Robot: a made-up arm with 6 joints. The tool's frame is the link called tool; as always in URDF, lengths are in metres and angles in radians.
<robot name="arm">
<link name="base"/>
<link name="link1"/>
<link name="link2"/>
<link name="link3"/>
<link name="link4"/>
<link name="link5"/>
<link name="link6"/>
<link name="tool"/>
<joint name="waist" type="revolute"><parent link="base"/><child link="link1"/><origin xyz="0 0 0.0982" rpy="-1.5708 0 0"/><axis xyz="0 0 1"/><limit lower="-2.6" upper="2.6"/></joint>
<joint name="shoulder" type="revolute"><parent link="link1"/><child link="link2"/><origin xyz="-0.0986 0.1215 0.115" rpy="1.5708 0 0"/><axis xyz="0 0 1"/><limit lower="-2.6" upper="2.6"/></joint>
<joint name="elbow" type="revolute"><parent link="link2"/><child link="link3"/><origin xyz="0.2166 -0.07 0.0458" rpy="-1.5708 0 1.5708"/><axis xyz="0 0 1"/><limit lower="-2.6" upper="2.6"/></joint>
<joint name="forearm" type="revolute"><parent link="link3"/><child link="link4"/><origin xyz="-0.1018 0.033 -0.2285" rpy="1.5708 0 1.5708"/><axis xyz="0 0 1"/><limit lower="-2.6" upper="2.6"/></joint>
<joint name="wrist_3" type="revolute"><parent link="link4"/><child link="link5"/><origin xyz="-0.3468 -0.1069 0.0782" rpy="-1.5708 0 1.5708"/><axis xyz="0 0 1"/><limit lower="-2.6" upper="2.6"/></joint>
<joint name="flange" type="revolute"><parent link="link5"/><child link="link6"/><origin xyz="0.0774 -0.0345 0.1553" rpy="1.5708 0 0"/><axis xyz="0 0 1"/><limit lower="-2.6" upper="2.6"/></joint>
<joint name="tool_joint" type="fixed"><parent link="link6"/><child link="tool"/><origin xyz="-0.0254 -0.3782 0.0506" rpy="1.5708 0 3.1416"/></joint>
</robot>
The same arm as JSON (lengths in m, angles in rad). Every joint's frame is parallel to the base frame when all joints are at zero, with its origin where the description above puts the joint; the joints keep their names.
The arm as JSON. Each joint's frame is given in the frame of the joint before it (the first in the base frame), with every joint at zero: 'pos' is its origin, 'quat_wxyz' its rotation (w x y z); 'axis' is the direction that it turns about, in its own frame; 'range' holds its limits. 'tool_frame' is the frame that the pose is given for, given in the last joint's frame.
{"length_unit": "m", "angle_unit": "rad", "joints": [
  {"joint": "waist", "pos": [0.0, 0.0, 0.0982], "quat_wxyz": [1.0, 0.0, 0.0, 0.0], "axis": "+y", "range": [-2.6, 2.6]},
  {"joint": "shoulder", "pos": [-0.0986, 0.115, -0.1215], "quat_wxyz": [1.0, 0.0, 0.0, 0.0], "axis": "+z", "range": [-2.6, 2.6]},
  {"joint": "elbow", "pos": [0.2166, -0.07, 0.0458], "quat_wxyz": [1.0, 0.0, 0.0, 0.0], "axis": "-x", "range": [-2.6, 2.6]},
  {"joint": "forearm", "pos": [0.2285, -0.1018, -0.033], "quat_wxyz": [1.0, 0.0, 0.0, 0.0], "axis": "+y", "range": [-2.6, 2.6]},
  {"joint": "wrist_3", "pos": [0.1069, 0.0782, 0.3468], "quat_wxyz": [1.0, 0.0, 0.0, 0.0], "axis": "+z", "range": [-2.6, 2.6]},
  {"joint": "flange", "pos": [-0.0774, 0.0345, 0.1553], "quat_wxyz": [1.0, 0.0, 0.0, 0.0], "axis": "+y", "range": [-2.6, 2.6]}
], "tool_frame": {"pos": [0.0254, 0.0506, -0.3782], "quat_wxyz": [1.0, 0.0, 0.000004, 0.0]}}

